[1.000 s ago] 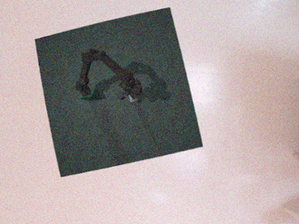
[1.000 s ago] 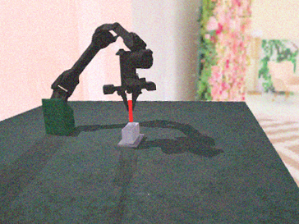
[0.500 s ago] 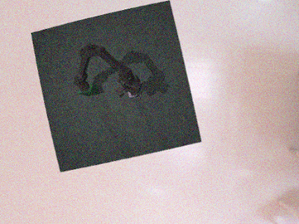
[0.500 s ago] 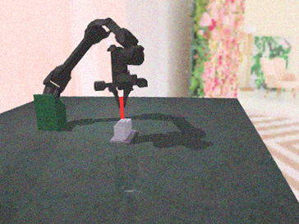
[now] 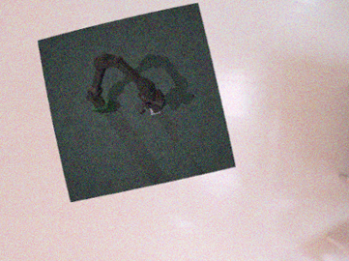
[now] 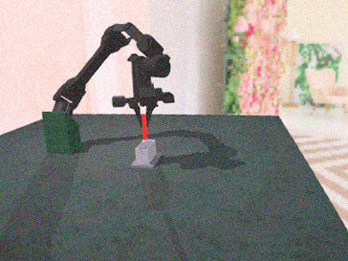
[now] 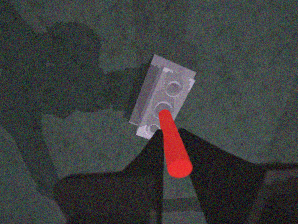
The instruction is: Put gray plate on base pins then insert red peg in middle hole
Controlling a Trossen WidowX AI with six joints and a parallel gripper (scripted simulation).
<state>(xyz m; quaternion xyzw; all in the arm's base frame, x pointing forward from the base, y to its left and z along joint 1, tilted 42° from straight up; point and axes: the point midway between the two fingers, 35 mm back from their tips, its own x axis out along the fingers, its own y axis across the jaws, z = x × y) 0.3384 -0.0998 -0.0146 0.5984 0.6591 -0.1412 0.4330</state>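
The gray plate is 70 mm below my gripper tip. The rest, counted from my gripper tip: base: 110 mm below; red peg: right at my gripper tip.
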